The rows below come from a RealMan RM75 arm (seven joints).
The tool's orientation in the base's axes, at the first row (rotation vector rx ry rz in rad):
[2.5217, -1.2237, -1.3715]
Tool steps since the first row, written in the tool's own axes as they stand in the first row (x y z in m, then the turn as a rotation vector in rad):
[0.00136, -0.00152, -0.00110, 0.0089, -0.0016, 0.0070]
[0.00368, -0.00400, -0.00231, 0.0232, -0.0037, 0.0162]
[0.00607, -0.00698, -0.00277, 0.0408, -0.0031, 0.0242]
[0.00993, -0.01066, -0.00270, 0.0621, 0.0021, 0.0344]
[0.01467, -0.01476, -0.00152, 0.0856, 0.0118, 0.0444]
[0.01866, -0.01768, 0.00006, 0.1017, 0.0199, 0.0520]
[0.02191, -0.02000, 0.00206, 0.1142, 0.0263, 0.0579]
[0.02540, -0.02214, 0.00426, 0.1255, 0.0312, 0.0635]
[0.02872, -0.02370, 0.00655, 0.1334, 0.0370, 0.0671]
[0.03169, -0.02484, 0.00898, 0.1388, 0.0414, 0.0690]
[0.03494, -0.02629, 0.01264, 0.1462, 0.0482, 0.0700]
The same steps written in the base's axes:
[0.00216, -0.00018, -0.00083, -0.0013, -0.0023, -0.0111]
[0.00528, -0.00035, -0.00261, -0.0022, -0.0070, -0.0276]
[0.00821, 0.00002, -0.00509, -0.0030, -0.0162, -0.0446]
[0.01164, 0.00011, -0.00917, -0.0070, -0.0301, -0.0639]
[0.01480, 0.00029, -0.01470, -0.0131, -0.0487, -0.0831]
[0.01671, 0.00026, -0.01953, -0.0187, -0.0621, -0.0961]
[0.01772, 0.00043, -0.02388, -0.0231, -0.0727, -0.1062]
[0.01854, 0.00039, -0.02845, -0.0267, -0.0815, -0.1158]
[0.01889, 0.00008, -0.03275, -0.0305, -0.0894, -0.1214]
[0.01876, -0.00024, -0.03674, -0.0329, -0.0953, -0.1248]
[0.01803, -0.00013, -0.04179, -0.0356, -0.1044, -0.1281]

